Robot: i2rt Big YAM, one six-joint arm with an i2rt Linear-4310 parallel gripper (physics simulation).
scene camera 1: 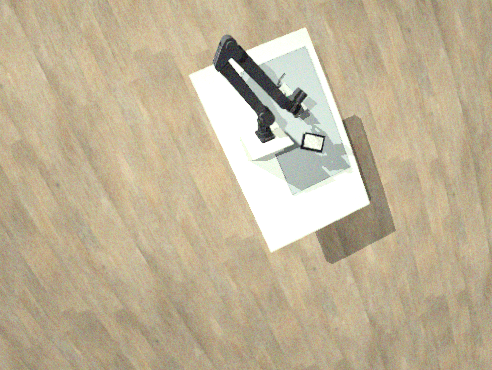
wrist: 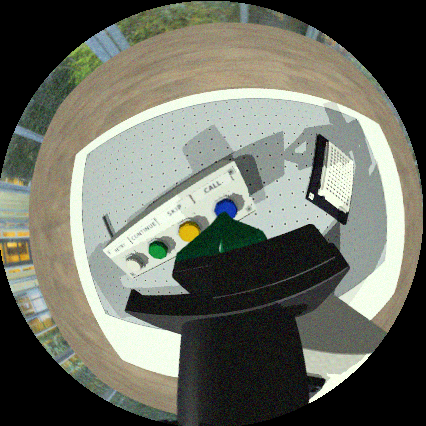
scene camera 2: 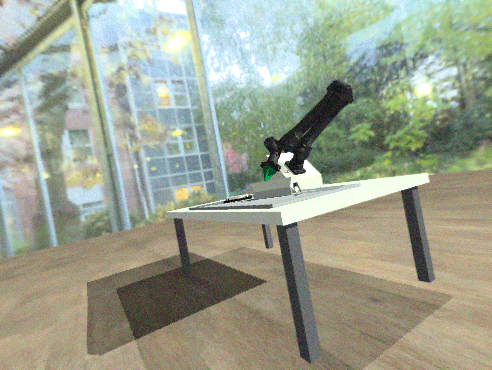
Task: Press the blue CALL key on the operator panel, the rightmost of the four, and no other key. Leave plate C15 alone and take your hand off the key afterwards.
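Places are measured from the arm's base along level axes (x left, y back, z up), in centimetres.
Pixels of known places: gripper, fingertip midpoint: [wrist: 224, 217] [scene camera 2: 265, 180]; arm's base at its link origin: [scene camera 1: 264, 135] [scene camera 2: 294, 167].
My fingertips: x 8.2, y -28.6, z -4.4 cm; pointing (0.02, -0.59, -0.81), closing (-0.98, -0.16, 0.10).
Ahead of a thing's pixels: the offset from my fingertips to its top centre. "spot": to the spot under its first point. Level surfaces: height alone.
The operator panel {dy -0.1, dx +7.5, dz -0.2 cm} [wrist: 235, 186] [scene camera 2: 272, 188] has four keys in a row: white {dy +4.9, dx +13.6, dz -1.2 cm} [wrist: 135, 263], green {dy +2.9, dx +9.0, dz -1.2 cm} [wrist: 158, 249], yellow {dy +1.0, dx +4.4, dz -1.2 cm} [wrist: 189, 231] and the blue CALL key {dy -1.0, dx -0.2, dz -1.2 cm} [wrist: 226, 207], at the right end. My gripper [wrist: 224, 217] [scene camera 2: 268, 178] is shut and empty. Its green fingertips overlap the near edge of the blue key in the wrist view; they cover part of it, and I cannot tell whether they touch it. In scene camera 2 the tips point down close over the panel. Plate C15 {dy -5.1, dx -24.7, dz -6.0 cm} [wrist: 338, 175] [scene camera 1: 313, 142] sits in a black frame, apart from the gripper.
The panel and the plate's black frame {spot: dy -5.3, dx -18.6, dz -7.4 cm} [wrist: 316, 175] stand on a grey perforated board {dz -8.6 cm} [wrist: 150, 135] [scene camera 1: 300, 175] on a white table [scene camera 1: 250, 200] [scene camera 2: 350, 202]. A thin dark post {spot: dy -1.6, dx +25.5, dz -8.6 cm} [wrist: 108, 225] stands by the panel's RETRY end. The arm's white base block [scene camera 1: 265, 150] is behind.
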